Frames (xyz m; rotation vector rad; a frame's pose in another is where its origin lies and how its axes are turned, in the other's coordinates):
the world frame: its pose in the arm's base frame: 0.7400 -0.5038 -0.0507 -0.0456 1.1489 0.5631
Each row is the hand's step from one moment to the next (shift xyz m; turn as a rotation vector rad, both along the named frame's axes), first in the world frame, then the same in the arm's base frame.
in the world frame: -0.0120 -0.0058 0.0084 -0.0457 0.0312 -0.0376
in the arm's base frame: 0.0063 -0.0071 0.0126 -0.0589 -0.0032 0.0316
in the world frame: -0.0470 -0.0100 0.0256 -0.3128 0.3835 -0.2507
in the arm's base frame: 0.0127 -0.0193 0.0493 -0.4730 0.1264 0.2609
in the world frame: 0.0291 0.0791 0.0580 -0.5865 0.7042 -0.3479
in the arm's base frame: 0.0224 0.0980 0.0189 -0.7766 0.2627 0.5374
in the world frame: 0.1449 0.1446 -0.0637 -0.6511 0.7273 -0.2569
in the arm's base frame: -0.0767 0.1622 -0.1175 -0.7282 0.2856 0.6380
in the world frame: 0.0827 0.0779 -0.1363 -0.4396 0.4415 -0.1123
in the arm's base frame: -0.1265 0.0570 -0.1106 -0.4177 0.1695 0.4445
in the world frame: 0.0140 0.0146 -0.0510 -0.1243 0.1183 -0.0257
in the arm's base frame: -0.0457 0.0020 -0.0302 -0.1101 0.0442 0.1266
